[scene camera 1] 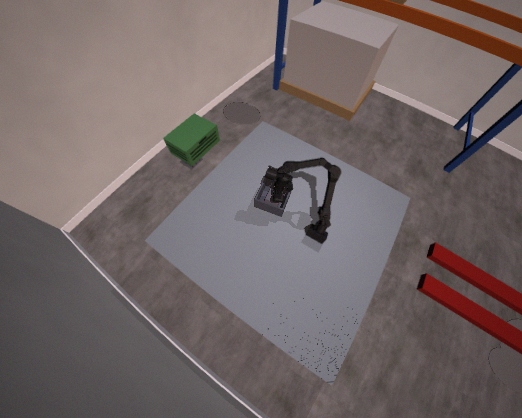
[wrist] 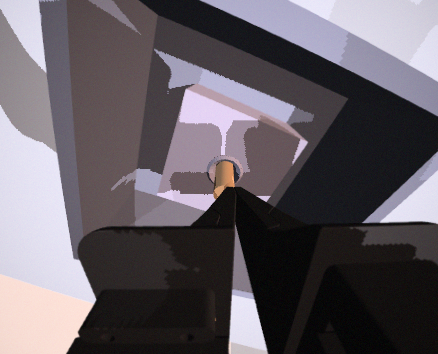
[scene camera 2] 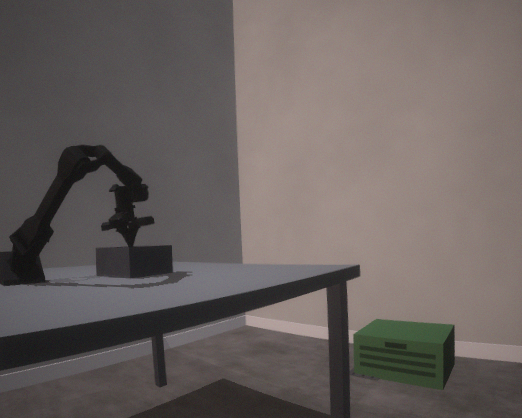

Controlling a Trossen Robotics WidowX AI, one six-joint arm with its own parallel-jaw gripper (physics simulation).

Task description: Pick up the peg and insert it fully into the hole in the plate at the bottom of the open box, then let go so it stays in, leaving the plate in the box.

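Places are measured from the arm's base along level axes (x right, y ahead, z up), in centimetres.
Pixels of known places: gripper, fingertip midpoint: [scene camera 1: 275,193] [wrist: 233,194]; arm's base, origin of the base link: [scene camera 1: 318,231] [scene camera 2: 21,262].
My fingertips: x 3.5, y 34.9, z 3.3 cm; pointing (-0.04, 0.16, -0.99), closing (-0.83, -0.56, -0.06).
Note:
For each thing: its top centre in the pictures, then the offset to it from my fingertips. Level surfaces: height alone.
- orange-brown peg, middle of its top: [wrist: 224,194] dx +0.2, dy +0.7, dz -0.5 cm
- pinkish plate, middle of its top: [wrist: 224,173] [scene camera 1: 274,195] dx +0.2, dy +0.7, dz -3.2 cm
- open grey box, middle of its top: [wrist: 223,209] [scene camera 2: 133,246] [scene camera 1: 274,192] dx +0.0, dy +1.0, dz +0.5 cm
- blue-grey table, its level: dz -9.3 cm
The orange-brown peg [wrist: 224,174] stands in the round hole of the pinkish plate [wrist: 197,107], with its upper part sticking out of the hole. How deep it sits cannot be seen. The plate lies at the bottom of the open grey box [scene camera 1: 268,207] [scene camera 2: 151,260] [wrist: 102,105], which stands on the table. My gripper [scene camera 1: 277,200] [scene camera 2: 131,245] [wrist: 233,194] is shut and empty and points down into the box. In the wrist view its tips meet right beside the peg's upper end and may touch it. In scene camera 2 the box wall hides the peg and plate.
The box walls surround the fingertips closely. The arm's base [scene camera 1: 316,233] stands on the blue-grey table [scene camera 1: 240,280] [scene camera 2: 280,272]. A green crate [scene camera 1: 192,137] [scene camera 2: 400,352] is on the floor beyond the table. A large pale box [scene camera 1: 335,60] and red bars [scene camera 1: 475,275] are farther off.

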